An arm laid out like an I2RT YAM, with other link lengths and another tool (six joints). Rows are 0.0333 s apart.
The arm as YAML. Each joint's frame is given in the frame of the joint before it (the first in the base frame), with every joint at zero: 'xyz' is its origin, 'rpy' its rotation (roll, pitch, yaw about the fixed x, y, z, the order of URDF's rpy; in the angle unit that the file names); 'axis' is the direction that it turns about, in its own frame. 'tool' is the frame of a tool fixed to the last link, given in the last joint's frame.
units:
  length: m
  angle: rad
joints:
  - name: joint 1
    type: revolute
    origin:
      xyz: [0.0, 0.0, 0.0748]
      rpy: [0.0, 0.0, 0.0]
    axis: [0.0, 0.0, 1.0]
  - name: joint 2
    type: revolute
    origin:
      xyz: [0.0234, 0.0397, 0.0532]
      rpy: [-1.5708, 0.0, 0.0]
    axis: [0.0, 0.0, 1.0]
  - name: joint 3
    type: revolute
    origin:
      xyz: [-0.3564, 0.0, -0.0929]
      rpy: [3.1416, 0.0, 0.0]
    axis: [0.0, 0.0, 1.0]
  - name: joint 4
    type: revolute
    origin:
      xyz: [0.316, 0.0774, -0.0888]
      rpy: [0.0, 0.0, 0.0]
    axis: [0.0, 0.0, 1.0]
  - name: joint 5
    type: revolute
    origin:
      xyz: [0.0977, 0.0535, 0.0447]
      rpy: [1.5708, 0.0, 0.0]
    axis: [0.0, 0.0, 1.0]
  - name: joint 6
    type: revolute
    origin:
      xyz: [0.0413, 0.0, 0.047]
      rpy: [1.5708, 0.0, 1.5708]
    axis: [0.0, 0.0, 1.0]
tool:
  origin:
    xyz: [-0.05, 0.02, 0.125]
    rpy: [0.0, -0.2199, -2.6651]
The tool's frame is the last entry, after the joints.
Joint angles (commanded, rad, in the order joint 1, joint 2, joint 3, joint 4, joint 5, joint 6), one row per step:
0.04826, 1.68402, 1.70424, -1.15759, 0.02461, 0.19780
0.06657, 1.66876, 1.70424, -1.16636, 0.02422, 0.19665
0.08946, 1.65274, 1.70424, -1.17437, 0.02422, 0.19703
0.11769, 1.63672, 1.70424, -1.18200, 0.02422, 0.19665
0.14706, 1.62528, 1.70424, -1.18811, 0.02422, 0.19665
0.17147, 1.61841, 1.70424, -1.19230, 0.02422, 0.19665
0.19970, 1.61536, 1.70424, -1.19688, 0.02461, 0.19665
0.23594, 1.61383, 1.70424, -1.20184, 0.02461, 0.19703
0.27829, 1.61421, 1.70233, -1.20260, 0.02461, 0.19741
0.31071, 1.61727, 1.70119, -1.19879, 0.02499, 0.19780
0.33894, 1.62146, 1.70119, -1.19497, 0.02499, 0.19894
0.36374, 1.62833, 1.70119, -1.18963, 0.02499, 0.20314
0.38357, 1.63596, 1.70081, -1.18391, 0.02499, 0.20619
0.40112, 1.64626, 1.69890, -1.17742, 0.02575, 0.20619
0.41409, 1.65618, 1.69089, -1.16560, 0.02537, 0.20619
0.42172, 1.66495, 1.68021, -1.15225, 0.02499, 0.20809
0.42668, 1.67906, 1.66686, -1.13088, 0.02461, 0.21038
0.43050, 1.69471, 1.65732, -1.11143, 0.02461, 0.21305
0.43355, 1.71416, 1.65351, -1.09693, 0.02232, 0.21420
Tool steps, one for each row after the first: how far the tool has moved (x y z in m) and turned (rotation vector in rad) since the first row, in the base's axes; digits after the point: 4 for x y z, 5 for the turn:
-0.0064, 0.0086, 0.0061, 0.00024, -0.00646, 0.01952
-0.0134, 0.0190, 0.0125, 0.00102, -0.01445, 0.04206
-0.0211, 0.0316, 0.0188, 0.00175, -0.02280, 0.07063
-0.0280, 0.0446, 0.0232, 0.00260, -0.02808, 0.10000
-0.0332, 0.0553, 0.0258, 0.00324, -0.03072, 0.12441
-0.0385, 0.0675, 0.0266, 0.00314, -0.02921, 0.15247
-0.0450, 0.0833, 0.0267, 0.00335, -0.02574, 0.18836
-0.0519, 0.1016, 0.0256, 0.00356, -0.02265, 0.23037
-0.0560, 0.1159, 0.0242, 0.00369, -0.02226, 0.26228
-0.0595, 0.1286, 0.0228, 0.00442, -0.02179, 0.28948
-0.0616, 0.1401, 0.0205, 0.00617, -0.01998, 0.31048
-0.0628, 0.1497, 0.0177, 0.00717, -0.01747, 0.32756
-0.0634, 0.1583, 0.0129, 0.00535, -0.01197, 0.34478
-0.0630, 0.1652, 0.0064, 0.00434, -0.00589, 0.35791
-0.0617, 0.1699, -0.0006, 0.00404, 0.00031, 0.36397
-0.0576, 0.1745, -0.0104, 0.00385, 0.00652, 0.36699
-0.0531, 0.1786, -0.0196, 0.00354, 0.01233, 0.36836
-0.0483, 0.1829, -0.0287, 0.00386, 0.02148, 0.37127

